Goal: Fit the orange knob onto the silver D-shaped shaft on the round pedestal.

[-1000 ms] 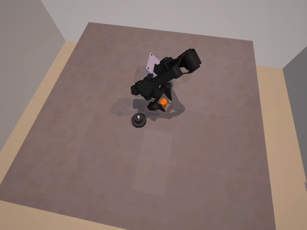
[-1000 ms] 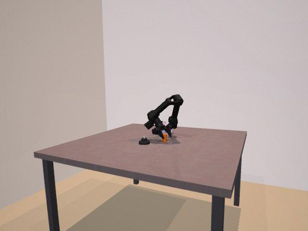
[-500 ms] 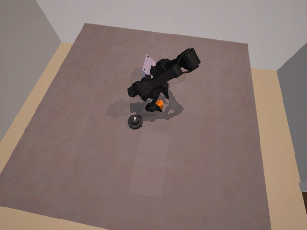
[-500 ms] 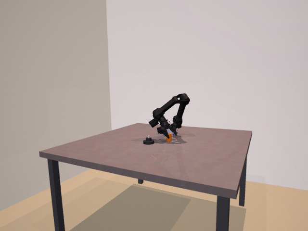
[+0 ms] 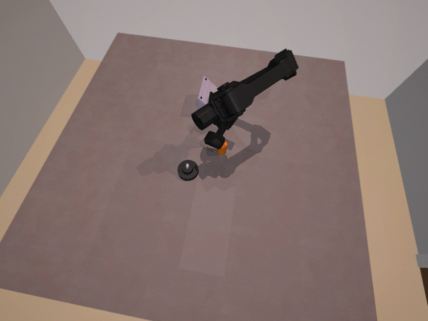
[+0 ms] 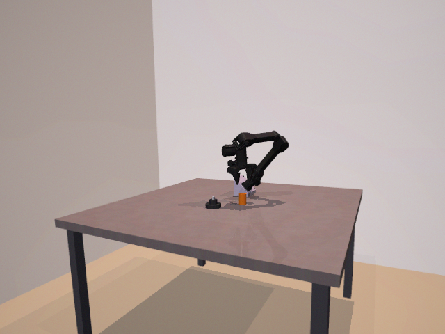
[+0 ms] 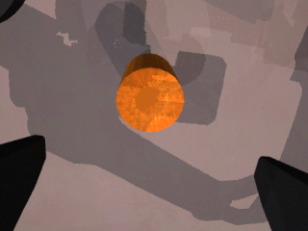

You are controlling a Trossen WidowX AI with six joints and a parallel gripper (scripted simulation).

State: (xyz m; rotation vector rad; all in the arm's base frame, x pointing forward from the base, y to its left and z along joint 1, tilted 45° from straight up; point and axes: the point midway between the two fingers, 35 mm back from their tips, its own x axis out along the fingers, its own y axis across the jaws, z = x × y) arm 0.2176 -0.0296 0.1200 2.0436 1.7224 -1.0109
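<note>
My gripper tip is now 70 mm above the orange knob. From my gripper tip the other things lie so: black round pedestal 110 mm ahead, 130 mm to the right, 90 mm below.
</note>
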